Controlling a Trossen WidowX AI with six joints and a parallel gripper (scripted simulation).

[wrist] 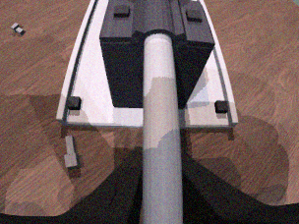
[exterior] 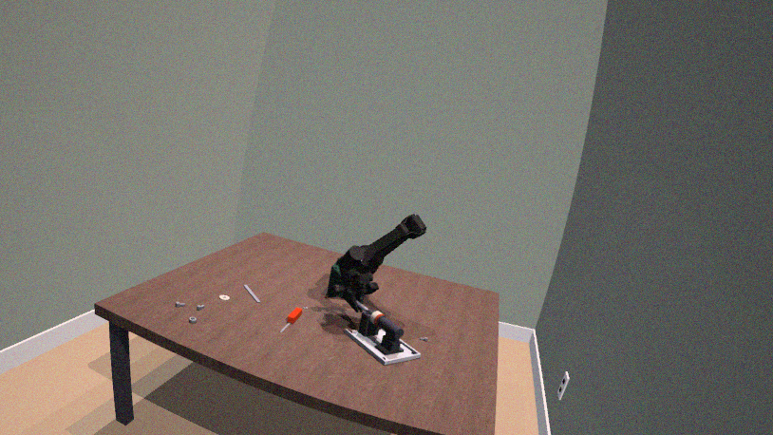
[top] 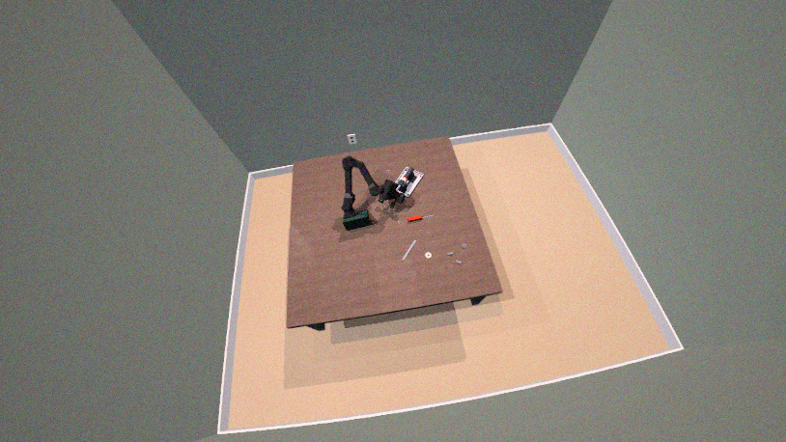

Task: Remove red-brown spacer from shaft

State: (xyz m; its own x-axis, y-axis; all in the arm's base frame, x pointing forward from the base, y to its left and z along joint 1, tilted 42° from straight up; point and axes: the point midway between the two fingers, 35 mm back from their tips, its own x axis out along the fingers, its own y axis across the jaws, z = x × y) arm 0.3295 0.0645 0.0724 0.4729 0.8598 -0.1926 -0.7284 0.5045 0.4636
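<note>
Now: the shaft 4 cm ahead of my gripper tip, 5 cm to the left of it and 2 cm above it. From my gripper tip the other things lie so: red-brown spacer (8 cm ahead, 8 cm to the left, 2 cm above); then orange-handled screwdriver (12 cm ahead, 21 cm to the right, 5 cm below).
</note>
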